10 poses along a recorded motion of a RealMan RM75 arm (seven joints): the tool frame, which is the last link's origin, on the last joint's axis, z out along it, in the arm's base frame.
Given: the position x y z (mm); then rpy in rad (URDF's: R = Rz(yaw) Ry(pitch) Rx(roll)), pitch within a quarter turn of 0, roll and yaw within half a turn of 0.
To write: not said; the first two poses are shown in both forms.
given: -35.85 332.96 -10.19 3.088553 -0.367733 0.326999
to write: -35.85 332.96 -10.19 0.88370 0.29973 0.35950 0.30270 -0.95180 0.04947
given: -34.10 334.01 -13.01 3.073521 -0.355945 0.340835
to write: -34.10 334.01 -13.01 0.88340 0.31332 0.34848 0.31116 -0.94822 0.06376
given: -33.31 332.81 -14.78 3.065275 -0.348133 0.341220
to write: -33.31 332.81 -14.78 0.88582 0.31456 0.34114 0.30915 -0.94831 0.07167
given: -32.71 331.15 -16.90 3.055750 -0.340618 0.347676
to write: -32.71 331.15 -16.90 0.88615 0.32114 0.33407 0.31253 -0.94646 0.08081
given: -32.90 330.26 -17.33 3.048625 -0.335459 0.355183
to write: -32.90 330.26 -17.33 0.88532 0.32838 0.32920 0.31761 -0.94416 0.08766
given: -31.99 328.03 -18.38 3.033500 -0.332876 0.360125
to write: -31.99 328.03 -18.38 0.88448 0.33305 0.32676 0.31734 -0.94281 0.10196
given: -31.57 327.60 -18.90 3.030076 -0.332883 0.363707
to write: -31.57 327.60 -18.90 0.88328 0.33621 0.32677 0.31955 -0.94172 0.10518
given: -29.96 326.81 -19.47 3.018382 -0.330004 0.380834
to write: -29.96 326.81 -19.47 0.87826 0.35164 0.32405 0.33191 -0.93612 0.11627
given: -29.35 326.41 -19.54 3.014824 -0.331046 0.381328
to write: -29.35 326.41 -19.54 0.87777 0.35195 0.32503 0.33103 -0.93602 0.11956
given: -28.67 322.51 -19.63 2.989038 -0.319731 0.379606
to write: -28.67 322.51 -19.63 0.88174 0.35177 0.31431 0.32189 -0.93572 0.14426
